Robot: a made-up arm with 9 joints.
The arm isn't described. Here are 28 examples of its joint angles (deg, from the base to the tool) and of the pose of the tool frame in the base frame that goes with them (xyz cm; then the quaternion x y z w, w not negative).
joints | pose
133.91 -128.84 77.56 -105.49 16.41 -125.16 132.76 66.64 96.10 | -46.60 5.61 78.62 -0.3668 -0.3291 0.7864 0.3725
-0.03 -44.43 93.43 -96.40 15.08 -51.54 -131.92 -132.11 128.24 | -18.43 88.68 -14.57 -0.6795 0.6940 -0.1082 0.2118
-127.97 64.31 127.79 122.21 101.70 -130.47 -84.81 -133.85 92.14 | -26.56 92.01 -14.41 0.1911 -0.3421 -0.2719 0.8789
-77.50 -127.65 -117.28 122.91 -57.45 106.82 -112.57 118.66 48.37 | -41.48 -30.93 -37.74 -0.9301 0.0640 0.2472 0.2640
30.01 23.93 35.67 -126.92 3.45 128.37 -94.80 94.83 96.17 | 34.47 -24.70 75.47 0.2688 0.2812 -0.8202 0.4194
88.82 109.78 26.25 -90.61 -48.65 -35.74 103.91 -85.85 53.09 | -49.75 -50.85 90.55 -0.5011 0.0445 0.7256 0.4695
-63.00 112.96 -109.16 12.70 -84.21 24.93 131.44 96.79 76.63 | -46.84 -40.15 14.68 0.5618 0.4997 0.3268 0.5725
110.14 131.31 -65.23 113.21 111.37 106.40 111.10 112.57 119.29 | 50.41 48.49 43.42 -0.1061 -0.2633 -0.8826 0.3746
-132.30 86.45 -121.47 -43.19 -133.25 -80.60 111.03 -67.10 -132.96 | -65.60 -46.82 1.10 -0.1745 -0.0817 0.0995 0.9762
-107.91 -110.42 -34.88 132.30 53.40 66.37 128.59 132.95 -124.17 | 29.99 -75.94 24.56 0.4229 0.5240 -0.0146 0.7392
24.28 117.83 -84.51 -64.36 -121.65 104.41 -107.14 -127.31 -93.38 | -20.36 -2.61 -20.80 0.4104 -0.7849 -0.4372 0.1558
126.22 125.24 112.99 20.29 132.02 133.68 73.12 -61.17 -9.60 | 27.82 46.03 21.32 -0.1512 -0.7553 -0.6363 0.0424
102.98 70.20 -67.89 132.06 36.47 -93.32 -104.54 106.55 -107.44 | 10.68 82.89 57.91 -0.0571 0.4134 0.8863 0.2007
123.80 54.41 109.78 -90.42 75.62 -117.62 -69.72 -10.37 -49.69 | 41.37 -21.50 45.18 -0.6268 0.0762 0.6041 0.4862
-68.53 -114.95 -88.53 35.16 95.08 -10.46 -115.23 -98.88 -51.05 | 78.54 -8.63 -32.09 -0.3159 0.1167 -0.9363 0.1001
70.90 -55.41 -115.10 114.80 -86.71 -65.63 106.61 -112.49 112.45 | -104.19 -48.92 72.30 -0.6324 -0.2124 0.5884 0.4569
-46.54 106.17 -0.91 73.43 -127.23 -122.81 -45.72 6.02 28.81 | -65.32 38.08 -27.00 -0.0484 -0.5384 0.3555 0.7625
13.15 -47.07 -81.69 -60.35 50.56 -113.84 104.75 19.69 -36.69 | -16.90 42.32 9.34 0.2398 0.6441 0.0927 0.7204
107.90 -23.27 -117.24 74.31 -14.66 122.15 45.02 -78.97 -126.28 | 10.77 -4.00 52.10 -0.2442 0.9332 -0.2440 0.1001
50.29 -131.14 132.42 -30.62 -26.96 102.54 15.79 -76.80 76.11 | -23.84 -34.70 -47.26 0.8739 0.4452 -0.1921 0.0350
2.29 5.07 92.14 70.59 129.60 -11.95 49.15 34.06 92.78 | -3.51 -12.43 -61.18 -0.7003 0.5090 -0.4960 0.0666
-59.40 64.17 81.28 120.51 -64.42 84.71 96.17 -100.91 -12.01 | 10.55 1.09 -0.59 0.5654 0.5848 0.3711 0.4478
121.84 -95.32 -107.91 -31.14 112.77 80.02 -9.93 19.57 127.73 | -17.44 33.26 13.56 -0.6212 0.6731 -0.2004 0.3477
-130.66 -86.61 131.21 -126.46 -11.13 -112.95 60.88 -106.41 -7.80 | 82.32 89.08 8.09 -0.5062 0.8120 -0.1500 0.2490
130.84 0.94 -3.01 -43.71 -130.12 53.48 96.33 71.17 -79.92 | 97.05 -23.03 12.58 -0.3557 0.8636 -0.3563 0.0271
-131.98 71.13 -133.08 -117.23 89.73 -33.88 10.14 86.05 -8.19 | 10.79 8.46 -27.31 -0.9531 0.1442 -0.0192 0.2655
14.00 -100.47 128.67 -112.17 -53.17 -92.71 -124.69 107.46 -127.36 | -86.32 33.89 14.34 -0.4995 -0.3303 0.6541 0.4621
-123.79 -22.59 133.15 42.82 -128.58 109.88 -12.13 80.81 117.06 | -3.43 6.94 66.36 -0.3252 0.4169 0.7081 0.4680
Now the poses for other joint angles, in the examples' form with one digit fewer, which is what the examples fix.
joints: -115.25 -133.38 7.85 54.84 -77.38 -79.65 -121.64 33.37 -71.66
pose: 25.1 -18.6 -6.5 -0.463 0.473 -0.055 0.748
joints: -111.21 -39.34 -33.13 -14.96 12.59 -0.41 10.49 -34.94 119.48
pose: 89.4 58.0 7.8 -0.209 0.085 -0.790 0.570
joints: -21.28 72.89 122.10 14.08 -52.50 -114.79 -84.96 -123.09 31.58
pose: 35.4 -24.4 -33.9 0.061 -0.523 0.698 0.486
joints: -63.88 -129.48 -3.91 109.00 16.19 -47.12 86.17 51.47 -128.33
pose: -26.1 -4.3 49.2 -0.273 -0.117 -0.468 0.832
